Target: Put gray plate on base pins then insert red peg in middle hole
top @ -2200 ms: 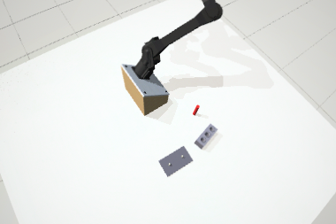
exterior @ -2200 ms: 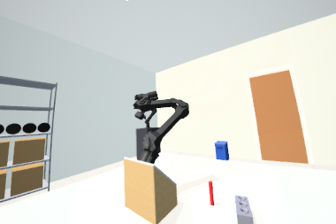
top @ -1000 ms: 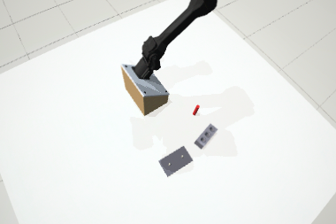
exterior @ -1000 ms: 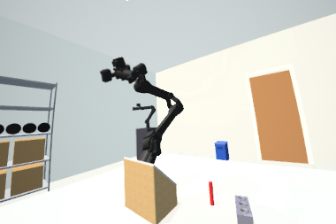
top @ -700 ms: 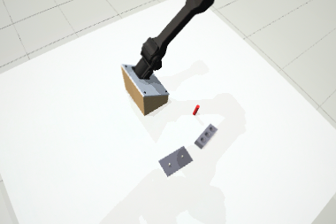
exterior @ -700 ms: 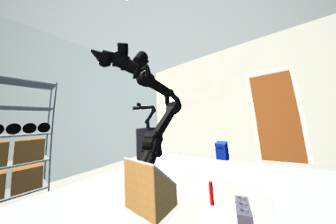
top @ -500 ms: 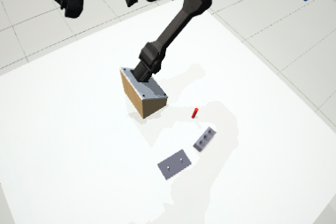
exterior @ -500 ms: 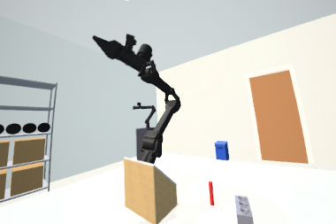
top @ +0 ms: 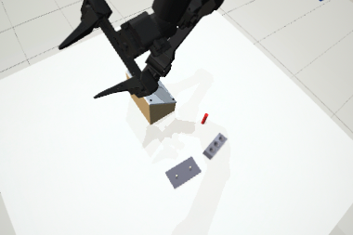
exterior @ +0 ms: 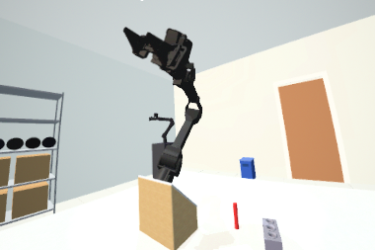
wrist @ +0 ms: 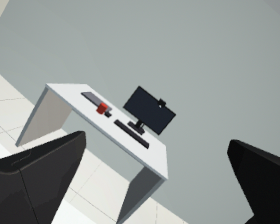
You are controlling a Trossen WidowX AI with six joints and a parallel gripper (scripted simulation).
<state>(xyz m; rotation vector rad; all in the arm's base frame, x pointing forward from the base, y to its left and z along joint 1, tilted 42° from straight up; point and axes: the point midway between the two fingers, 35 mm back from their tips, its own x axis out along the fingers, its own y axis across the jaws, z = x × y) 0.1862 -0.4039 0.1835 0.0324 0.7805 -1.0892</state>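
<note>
Right now my gripper tip is 150 mm short of the gray plate, 320 mm to the right of it and 510 mm above it. From my gripper tip the other things lie so: red peg 40 mm ahead, 350 mm to the left, 510 mm below; flat gray base 170 mm ahead, 160 mm to the left, 540 mm below.
</note>
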